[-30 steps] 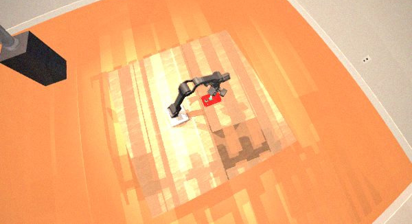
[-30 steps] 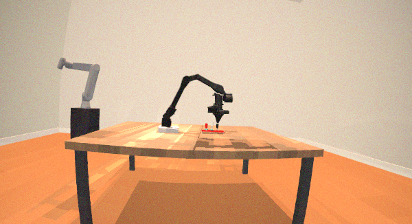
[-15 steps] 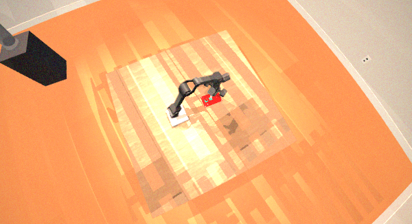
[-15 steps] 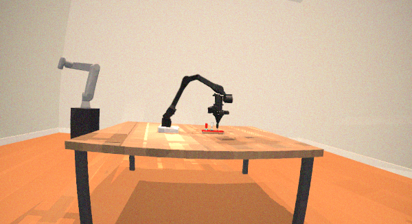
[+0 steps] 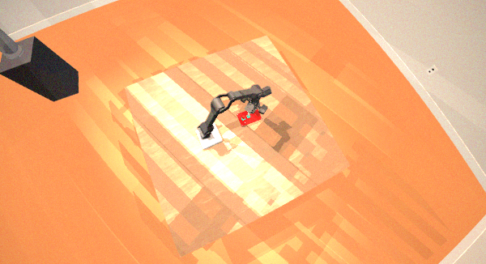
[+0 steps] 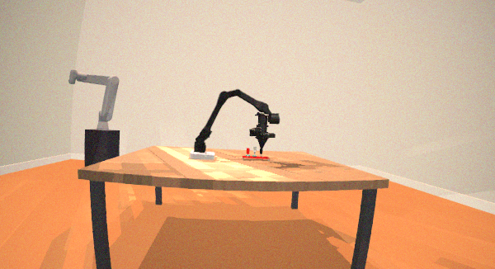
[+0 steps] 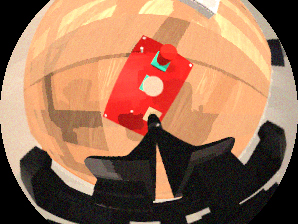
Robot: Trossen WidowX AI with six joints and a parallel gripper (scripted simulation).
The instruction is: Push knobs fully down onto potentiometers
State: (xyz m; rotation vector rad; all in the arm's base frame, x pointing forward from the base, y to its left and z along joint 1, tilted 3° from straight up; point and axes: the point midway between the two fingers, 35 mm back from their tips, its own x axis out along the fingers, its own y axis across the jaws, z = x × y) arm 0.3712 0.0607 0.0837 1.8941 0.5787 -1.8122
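Right now my gripper tip is 10 mm above the black knob. From my gripper tip the other things lie so: red knob: 80 mm behind, 30 mm to the right, 20 mm below.
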